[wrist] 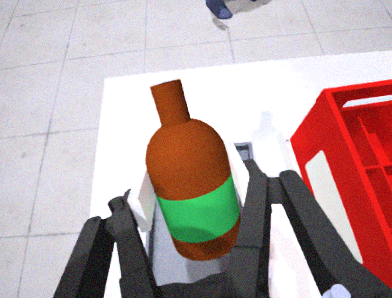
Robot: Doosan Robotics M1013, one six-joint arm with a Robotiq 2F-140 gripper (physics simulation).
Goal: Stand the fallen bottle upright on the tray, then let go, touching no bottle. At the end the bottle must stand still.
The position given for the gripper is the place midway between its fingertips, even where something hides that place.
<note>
In view: the gripper (pixel 189 163) and a brown bottle (pixel 186 159).
</note>
